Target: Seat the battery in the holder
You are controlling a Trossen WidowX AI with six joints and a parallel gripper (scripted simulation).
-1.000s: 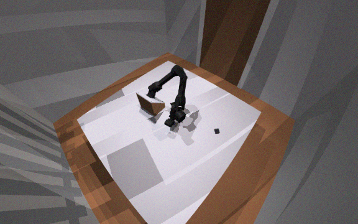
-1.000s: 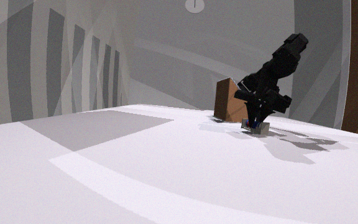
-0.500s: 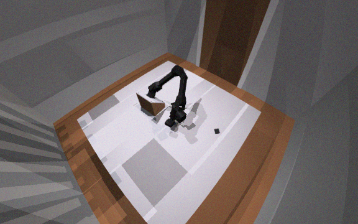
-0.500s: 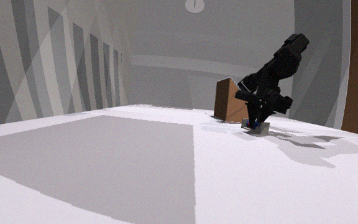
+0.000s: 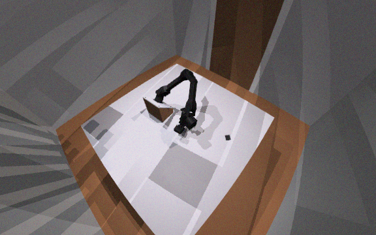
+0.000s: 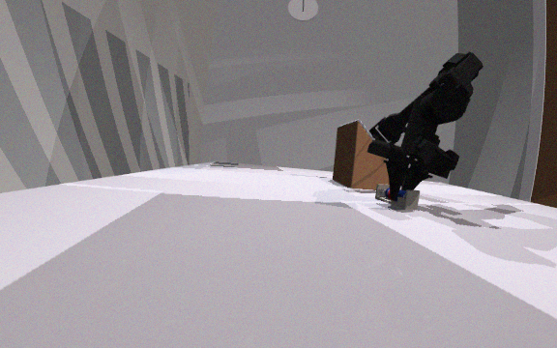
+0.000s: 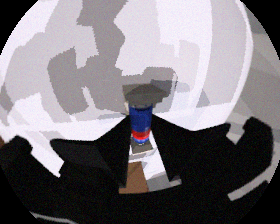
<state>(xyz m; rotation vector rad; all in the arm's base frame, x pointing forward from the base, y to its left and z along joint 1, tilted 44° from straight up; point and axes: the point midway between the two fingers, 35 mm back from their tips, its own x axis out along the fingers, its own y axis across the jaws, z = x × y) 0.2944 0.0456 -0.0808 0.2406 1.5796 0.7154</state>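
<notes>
The battery lies 1 cm above my gripper tip.
</notes>
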